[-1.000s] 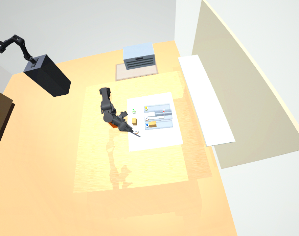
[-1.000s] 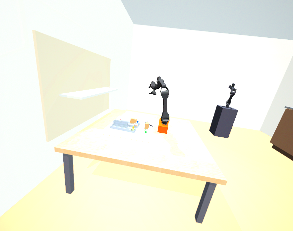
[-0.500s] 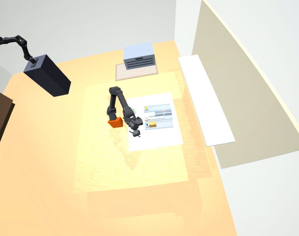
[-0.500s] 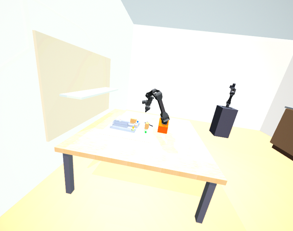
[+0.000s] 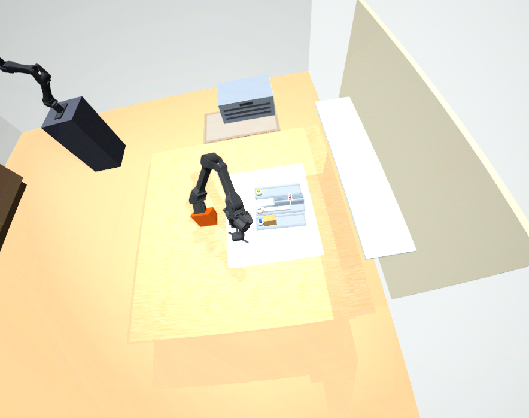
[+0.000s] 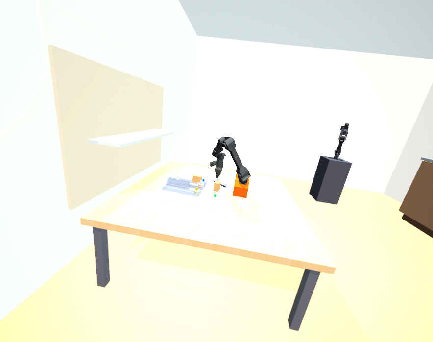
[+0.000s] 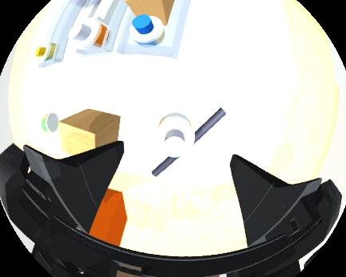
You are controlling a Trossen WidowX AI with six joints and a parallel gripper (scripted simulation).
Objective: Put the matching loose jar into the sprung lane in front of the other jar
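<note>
The thin dark rod lies 80 mm below my gripper tip, 30 mm behind it and 20 mm to the right of it. From my gripper tip the other things lie so: red mark: 310 mm ahead, 160 mm to the left, 10 mm below; then clear lane rack: 270 mm ahead, 140 mm to the left, 60 mm below.
</note>
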